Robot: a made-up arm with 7 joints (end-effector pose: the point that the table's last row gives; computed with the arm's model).
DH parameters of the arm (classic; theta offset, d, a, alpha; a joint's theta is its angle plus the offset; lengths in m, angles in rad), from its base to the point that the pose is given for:
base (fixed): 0 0 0 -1.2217
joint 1: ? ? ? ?
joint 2: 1.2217 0 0 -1.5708
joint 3: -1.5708 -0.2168 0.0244 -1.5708
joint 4: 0 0 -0.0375 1.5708
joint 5: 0 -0.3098 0 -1.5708
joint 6: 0 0 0 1.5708
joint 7: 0 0 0 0
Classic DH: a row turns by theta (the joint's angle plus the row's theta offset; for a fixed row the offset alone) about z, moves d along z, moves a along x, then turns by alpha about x.
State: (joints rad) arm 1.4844 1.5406 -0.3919 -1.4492 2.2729 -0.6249 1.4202
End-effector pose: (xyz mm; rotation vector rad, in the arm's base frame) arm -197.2 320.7 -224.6 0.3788 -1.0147 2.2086
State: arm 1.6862 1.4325 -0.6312 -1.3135 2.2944 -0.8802 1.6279
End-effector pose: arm -346.5 267.6 -131.8 0.7855 -1.1884 2.1709
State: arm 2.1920 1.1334 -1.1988 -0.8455 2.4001 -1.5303 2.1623
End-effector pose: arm -432.0 85.2 250.0 1.1878 -1.2528 1.6141
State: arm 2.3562 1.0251 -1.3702 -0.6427 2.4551 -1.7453 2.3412
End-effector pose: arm -372.2 47.2 359.3 1.0959 -1.1022 1.5342
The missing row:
joint 1: 1.5708 0 0 1.5708
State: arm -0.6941 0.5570 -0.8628 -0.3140 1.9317 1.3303 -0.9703
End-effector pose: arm 378.0 168.5 -330.7 -0.7006 -0.0085 -0.4373
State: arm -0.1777 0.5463 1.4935 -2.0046 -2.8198 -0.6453 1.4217
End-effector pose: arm 34.2 334.5 68.3 1.9116 -0.4411 -0.0746
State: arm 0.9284 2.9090 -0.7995 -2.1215 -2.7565 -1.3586 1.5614
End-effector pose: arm 89.4 287.0 -109.7 0.1838 -2.2266 1.5936
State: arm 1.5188 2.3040 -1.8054 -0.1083 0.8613 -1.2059 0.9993
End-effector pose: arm 179.1 463.0 183.5 0.5469 1.1287 -0.7517
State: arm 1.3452 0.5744 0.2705 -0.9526 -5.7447 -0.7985 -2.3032
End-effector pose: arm -335.7 264.7 -254.1 1.0559 0.7157 -1.9023
